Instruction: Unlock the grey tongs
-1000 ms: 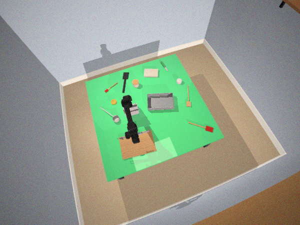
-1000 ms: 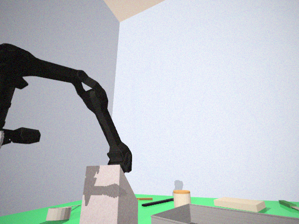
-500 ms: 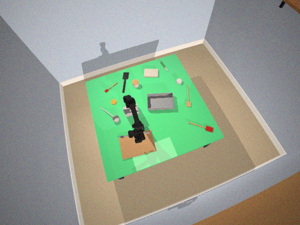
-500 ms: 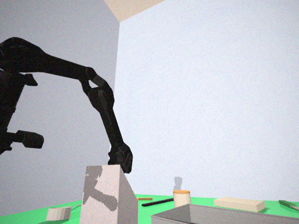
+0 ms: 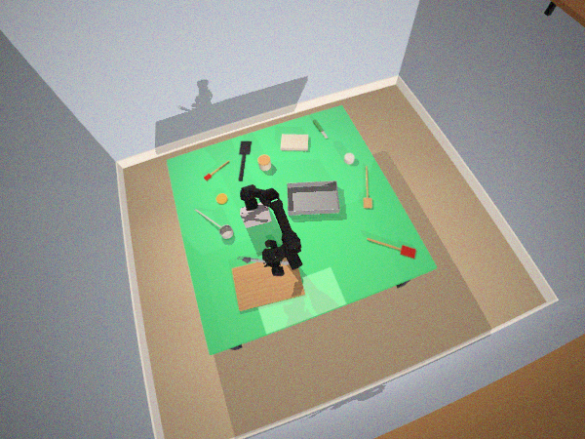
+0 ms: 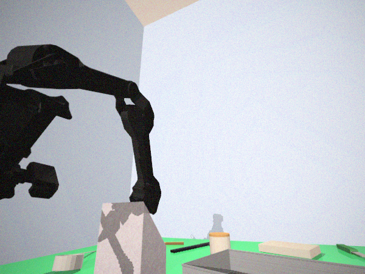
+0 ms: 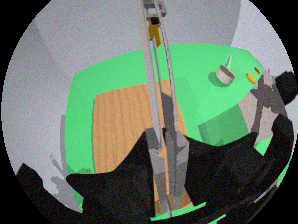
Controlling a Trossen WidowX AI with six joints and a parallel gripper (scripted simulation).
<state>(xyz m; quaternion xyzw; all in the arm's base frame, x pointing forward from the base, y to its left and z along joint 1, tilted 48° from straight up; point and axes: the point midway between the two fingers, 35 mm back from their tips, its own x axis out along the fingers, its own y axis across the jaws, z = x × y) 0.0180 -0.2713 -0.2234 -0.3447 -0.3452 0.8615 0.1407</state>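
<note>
Now: gripper tip 10 mm past the wooden board, 40 mm to the left of it and 150 mm above it. Also, from my gripper tip: black spatula: 20 mm ahead, 810 mm to the left, 160 mm below; roasting tin: 370 mm ahead, 370 mm to the left, 130 mm below; red spatula: 730 mm ahead, 60 mm to the right, 150 mm below.
</note>
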